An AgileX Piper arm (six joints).
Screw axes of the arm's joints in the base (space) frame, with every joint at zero. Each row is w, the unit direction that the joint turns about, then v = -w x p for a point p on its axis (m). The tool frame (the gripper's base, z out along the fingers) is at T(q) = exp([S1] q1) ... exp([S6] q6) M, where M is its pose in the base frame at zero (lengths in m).
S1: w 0 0 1 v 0 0 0
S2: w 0 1 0 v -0.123 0 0
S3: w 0 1 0 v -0.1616 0 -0.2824
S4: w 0.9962 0 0.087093 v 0 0.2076 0
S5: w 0 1 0 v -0.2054 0 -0.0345
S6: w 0.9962 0 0.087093 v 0 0.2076 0
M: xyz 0.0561 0 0.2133 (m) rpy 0 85.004 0 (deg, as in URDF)
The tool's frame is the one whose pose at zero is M.
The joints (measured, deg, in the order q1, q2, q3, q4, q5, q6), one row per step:
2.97 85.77 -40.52 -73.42 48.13 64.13
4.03 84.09 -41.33 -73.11 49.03 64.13
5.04 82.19 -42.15 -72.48 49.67 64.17
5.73 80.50 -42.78 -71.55 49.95 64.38
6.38 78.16 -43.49 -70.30 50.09 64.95
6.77 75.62 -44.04 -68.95 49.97 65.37
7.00 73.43 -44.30 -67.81 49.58 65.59
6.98 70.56 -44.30 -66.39 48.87 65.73
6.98 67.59 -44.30 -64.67 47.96 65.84
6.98 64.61 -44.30 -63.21 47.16 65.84
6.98 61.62 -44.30 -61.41 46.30 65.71
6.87 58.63 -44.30 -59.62 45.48 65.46
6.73 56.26 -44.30 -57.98 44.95 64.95
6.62 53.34 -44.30 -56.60 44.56 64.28
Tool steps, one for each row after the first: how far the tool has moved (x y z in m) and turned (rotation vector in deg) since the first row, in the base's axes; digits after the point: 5 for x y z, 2 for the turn. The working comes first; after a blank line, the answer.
Tool pose at each row, in the base's axes (x y z in m, rotation vector in deg; the steps are taken from these numbers as rounded here):
0.26013 -0.05149 0.20828 10.83 138.21 -57.37
0.25994 -0.04755 0.21943 11.56 136.07 -56.75
0.25884 -0.04353 0.23119 12.68 133.95 -55.45
0.25698 -0.04058 0.24070 14.23 132.36 -53.72
0.25343 -0.03774 0.25299 16.72 130.21 -51.07
0.24845 -0.03594 0.26508 19.17 128.13 -48.17
0.24347 -0.03469 0.27428 20.87 126.52 -45.56
0.23580 -0.03436 0.28447 22.85 124.63 -42.39
0.22755 -0.03364 0.29444 24.79 122.71 -38.73
0.21881 -0.03318 0.30437 26.34 120.62 -35.42
0.20958 -0.03250 0.31366 27.84 118.63 -31.86
0.19986 -0.03226 0.32258 29.21 116.57 -28.47
0.19168 -0.03223 0.32912 30.19 115.11 -25.93
0.18117 -0.03260 0.33727 30.90 113.08 -23.56

-0.00019 0.00394 0.01115 -0.16 -2.25 0.19
-0.00129 0.00796 0.02291 0.20 -4.79 0.30
-0.00315 0.01091 0.03242 1.12 -7.09 0.10
-0.00670 0.01375 0.04471 2.67 -10.37 -0.39
-0.01168 0.01555 0.05680 4.46 -13.62 -0.85
-0.01666 0.01680 0.06600 6.08 -16.19 -0.99
-0.02433 0.01713 0.07619 8.11 -19.19 -1.15
-0.03258 0.01785 0.08616 10.52 -22.32 -1.19
-0.04132 0.01831 0.09609 12.60 -25.39 -1.03
-0.05055 0.01899 0.10538 14.93 -28.38 -0.83
-0.06027 0.01923 0.11430 17.15 -31.33 -0.59
-0.06845 0.01926 0.12084 18.87 -33.44 -0.42
-0.07896 0.01889 0.12899 20.26 -35.97 0.02

